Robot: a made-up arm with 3 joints. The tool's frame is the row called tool. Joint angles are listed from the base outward. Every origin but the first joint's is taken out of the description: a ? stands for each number. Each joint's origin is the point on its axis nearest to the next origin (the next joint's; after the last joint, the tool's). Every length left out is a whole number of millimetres.
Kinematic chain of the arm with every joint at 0, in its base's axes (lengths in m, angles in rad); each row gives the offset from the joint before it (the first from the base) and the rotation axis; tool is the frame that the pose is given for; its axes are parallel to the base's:
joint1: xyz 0 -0.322 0.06 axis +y
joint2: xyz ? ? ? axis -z
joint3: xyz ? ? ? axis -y
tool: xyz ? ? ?
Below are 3 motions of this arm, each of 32 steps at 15 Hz.
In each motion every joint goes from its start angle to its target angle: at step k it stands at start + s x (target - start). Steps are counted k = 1, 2, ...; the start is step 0. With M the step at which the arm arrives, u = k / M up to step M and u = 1 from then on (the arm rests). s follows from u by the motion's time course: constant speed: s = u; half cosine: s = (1 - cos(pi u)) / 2; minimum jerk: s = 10 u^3 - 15 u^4 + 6 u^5.
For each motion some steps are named. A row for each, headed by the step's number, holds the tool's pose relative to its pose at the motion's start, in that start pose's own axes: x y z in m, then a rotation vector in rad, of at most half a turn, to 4 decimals.
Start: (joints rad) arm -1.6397 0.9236 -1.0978
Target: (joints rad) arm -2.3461 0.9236 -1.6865
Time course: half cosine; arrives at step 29
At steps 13, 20, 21, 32:
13: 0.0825 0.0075 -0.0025 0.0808 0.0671 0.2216
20: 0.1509 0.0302 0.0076 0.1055 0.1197 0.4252
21: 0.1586 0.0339 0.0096 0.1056 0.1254 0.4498
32: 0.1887 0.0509 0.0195 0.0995 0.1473 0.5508

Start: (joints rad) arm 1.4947 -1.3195 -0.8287
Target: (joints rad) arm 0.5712 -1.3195 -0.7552
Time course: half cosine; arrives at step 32
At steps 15, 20, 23, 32:
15: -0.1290 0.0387 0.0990 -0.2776 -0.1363 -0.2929
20: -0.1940 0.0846 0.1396 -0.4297 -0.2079 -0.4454
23: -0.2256 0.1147 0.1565 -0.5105 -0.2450 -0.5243
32: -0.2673 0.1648 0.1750 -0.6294 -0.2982 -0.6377

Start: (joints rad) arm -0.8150 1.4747 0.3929
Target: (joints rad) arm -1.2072 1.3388 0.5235
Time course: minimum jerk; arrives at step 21
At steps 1, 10, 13, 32:
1: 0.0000 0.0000 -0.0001 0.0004 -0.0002 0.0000
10: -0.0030 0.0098 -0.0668 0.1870 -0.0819 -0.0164
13: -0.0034 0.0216 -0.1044 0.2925 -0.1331 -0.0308
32: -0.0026 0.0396 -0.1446 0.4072 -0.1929 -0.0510

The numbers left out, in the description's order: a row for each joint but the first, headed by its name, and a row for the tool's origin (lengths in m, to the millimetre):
joint2: 0.067 0 -0.114
joint3: -0.051 -0.364 0
tool: -0.099 0 0.081

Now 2 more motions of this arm.
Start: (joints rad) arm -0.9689 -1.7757 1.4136
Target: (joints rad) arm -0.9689 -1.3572 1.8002
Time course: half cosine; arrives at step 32
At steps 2, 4, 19, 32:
2: -0.0005 0.0006 0.0011 -0.0040 -0.0037 -0.0006
4: -0.0021 0.0024 0.0042 -0.0157 -0.0147 -0.0024
19: -0.0314 0.0459 0.0646 -0.2705 -0.2479 -0.0088
32: -0.0449 0.0750 0.0936 -0.4208 -0.3809 0.0152

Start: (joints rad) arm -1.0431 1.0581 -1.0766
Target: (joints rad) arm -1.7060 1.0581 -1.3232
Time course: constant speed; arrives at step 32
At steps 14, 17, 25, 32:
14: 0.0762 0.0073 -0.0212 0.1076 -0.0349 0.2284
17: 0.0924 0.0115 -0.0241 0.1274 -0.0428 0.2788
25: 0.1347 0.0268 -0.0287 0.1744 -0.0647 0.4150
32: 0.1698 0.0449 -0.0288 0.2085 -0.0854 0.5361

